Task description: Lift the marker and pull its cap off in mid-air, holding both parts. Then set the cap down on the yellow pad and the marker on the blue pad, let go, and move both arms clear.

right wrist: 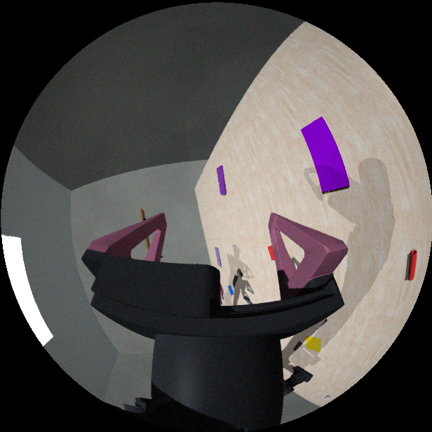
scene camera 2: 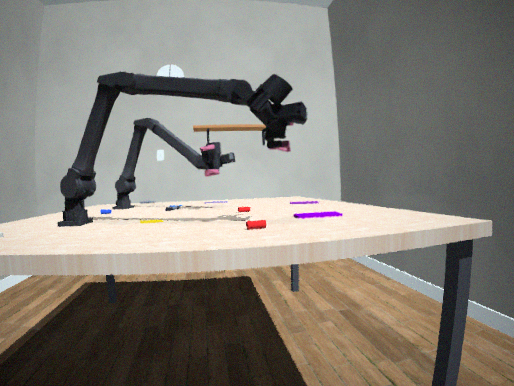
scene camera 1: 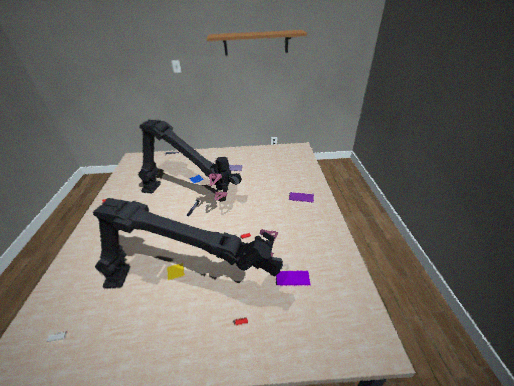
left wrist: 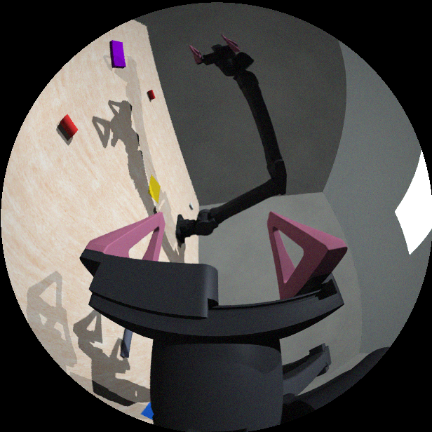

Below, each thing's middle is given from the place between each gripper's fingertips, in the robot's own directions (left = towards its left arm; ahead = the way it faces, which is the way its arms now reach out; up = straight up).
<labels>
Right now my left hand is 350 mm short of the bright purple block (right wrist: 328, 162), 400 mm to the left of it and 230 mm above it.
I see my right gripper 90 mm short of the bright purple block and 260 mm above it.
</labels>
